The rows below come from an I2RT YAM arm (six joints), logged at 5 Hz.
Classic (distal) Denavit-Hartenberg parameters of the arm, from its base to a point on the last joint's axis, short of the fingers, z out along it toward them. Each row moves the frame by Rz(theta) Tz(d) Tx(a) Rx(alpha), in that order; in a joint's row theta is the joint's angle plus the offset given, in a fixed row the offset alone. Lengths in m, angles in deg.
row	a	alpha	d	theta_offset
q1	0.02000	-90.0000	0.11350	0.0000
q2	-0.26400	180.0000	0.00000	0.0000
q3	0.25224	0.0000	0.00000	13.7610
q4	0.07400	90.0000	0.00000	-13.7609
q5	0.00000	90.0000	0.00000	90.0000
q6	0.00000	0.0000	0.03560	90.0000
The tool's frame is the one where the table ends.
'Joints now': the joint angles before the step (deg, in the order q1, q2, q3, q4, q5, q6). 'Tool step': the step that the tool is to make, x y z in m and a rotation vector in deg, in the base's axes. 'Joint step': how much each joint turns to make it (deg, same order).
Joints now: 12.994, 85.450, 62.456, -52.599, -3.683, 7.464
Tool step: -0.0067, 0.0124, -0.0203, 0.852, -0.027, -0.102
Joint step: 2.859, 0.027, -4.734, 5.198, -0.044, 3.078
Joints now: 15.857, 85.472, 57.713, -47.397, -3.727, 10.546
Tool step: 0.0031, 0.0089, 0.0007, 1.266, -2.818, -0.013
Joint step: 1.602, 0.006, -0.231, 3.408, 0.068, 1.666
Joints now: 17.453, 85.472, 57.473, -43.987, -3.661, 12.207
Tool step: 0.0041, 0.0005, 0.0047, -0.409, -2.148, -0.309
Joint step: -0.018, -0.066, 0.767, 1.090, 1.073, -0.061
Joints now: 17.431, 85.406, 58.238, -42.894, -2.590, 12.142
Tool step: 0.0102, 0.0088, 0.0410, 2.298, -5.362, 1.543
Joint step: 0.953, -0.808, 7.714, -2.731, -0.725, -0.336
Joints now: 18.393, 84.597, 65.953, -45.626, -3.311, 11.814
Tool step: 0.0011, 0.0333, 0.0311, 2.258, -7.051, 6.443
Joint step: 5.850, 0.050, 5.552, 1.841, 0.105, -0.750
